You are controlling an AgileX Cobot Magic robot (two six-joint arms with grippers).
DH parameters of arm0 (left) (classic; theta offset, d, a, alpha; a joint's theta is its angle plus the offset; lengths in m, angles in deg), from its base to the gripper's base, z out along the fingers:
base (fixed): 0 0 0 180
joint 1: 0 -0.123 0 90
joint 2: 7.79 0 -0.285 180
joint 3: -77.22 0 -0.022 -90
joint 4: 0 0.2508 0 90
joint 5: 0 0 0.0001 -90
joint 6: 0 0.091 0 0
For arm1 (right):
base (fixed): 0 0 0 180
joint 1: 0 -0.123 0 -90
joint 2: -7.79 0 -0.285 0
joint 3: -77.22 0 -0.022 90
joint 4: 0 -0.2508 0 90
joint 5: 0 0 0.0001 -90
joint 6: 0 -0.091 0 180
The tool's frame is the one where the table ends.
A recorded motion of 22 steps. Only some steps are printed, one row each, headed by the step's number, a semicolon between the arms.
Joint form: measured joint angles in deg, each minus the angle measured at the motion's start. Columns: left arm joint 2, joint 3, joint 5, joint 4, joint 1, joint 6; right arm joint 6, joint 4, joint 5, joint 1, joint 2, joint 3.
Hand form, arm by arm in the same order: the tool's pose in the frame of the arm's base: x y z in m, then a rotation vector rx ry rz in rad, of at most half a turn. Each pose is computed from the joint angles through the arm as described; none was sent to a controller.
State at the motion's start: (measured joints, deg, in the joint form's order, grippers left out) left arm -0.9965 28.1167 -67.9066 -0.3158 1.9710 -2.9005; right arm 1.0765 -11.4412 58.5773 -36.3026 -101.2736 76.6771
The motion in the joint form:
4: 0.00 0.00 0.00 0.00 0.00 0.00; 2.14 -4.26 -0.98 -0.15 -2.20 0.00
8: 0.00 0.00 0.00 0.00 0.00 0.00; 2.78 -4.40 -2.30 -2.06 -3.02 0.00
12: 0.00 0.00 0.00 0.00 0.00 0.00; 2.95 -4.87 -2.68 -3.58 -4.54 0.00
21: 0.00 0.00 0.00 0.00 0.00 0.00; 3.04 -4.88 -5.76 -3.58 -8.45 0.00
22: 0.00 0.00 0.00 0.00 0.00 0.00; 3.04 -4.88 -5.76 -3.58 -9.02 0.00
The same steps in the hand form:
4: -0.0121 0.0000 0.2648 -0.0168 2.1612 -0.0558; 0.2789 0.2319 0.2291 -0.8395 2.8850 0.4337
8: -0.0121 0.0000 0.2648 -0.0168 2.1612 -0.0558; 0.2739 0.2431 0.2242 -0.8934 2.8626 0.4383
12: -0.0121 0.0000 0.2648 -0.0168 2.1612 -0.0558; 0.2695 0.2528 0.2148 -0.9314 2.8753 0.4413
21: -0.0121 0.0000 0.2648 -0.0168 2.1612 -0.0558; 0.2778 0.2587 0.1899 -0.9162 2.8942 0.4232
22: -0.0121 0.0000 0.2648 -0.0168 2.1612 -0.0558; 0.2783 0.2591 0.1862 -0.9175 2.9041 0.4186

